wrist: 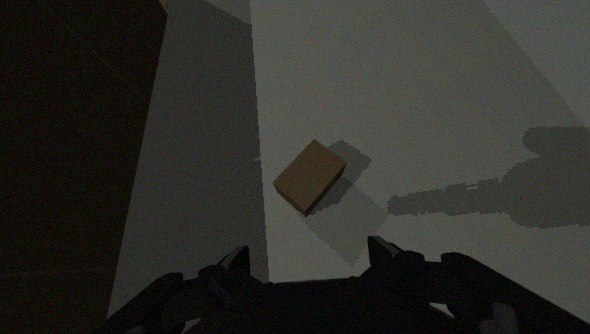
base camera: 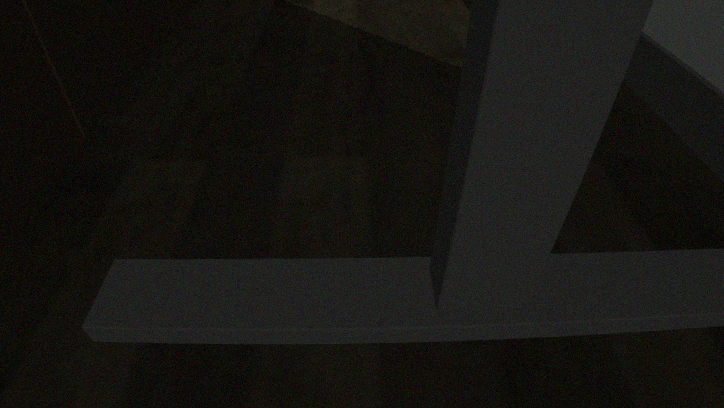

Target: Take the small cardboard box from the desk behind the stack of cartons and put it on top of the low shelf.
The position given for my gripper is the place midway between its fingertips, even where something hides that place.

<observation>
my gripper: wrist 308, 254; not seen in the base camera view (out of frame)
small cardboard box: wrist 308, 178; not seen in the base camera view (out of frame)
</observation>
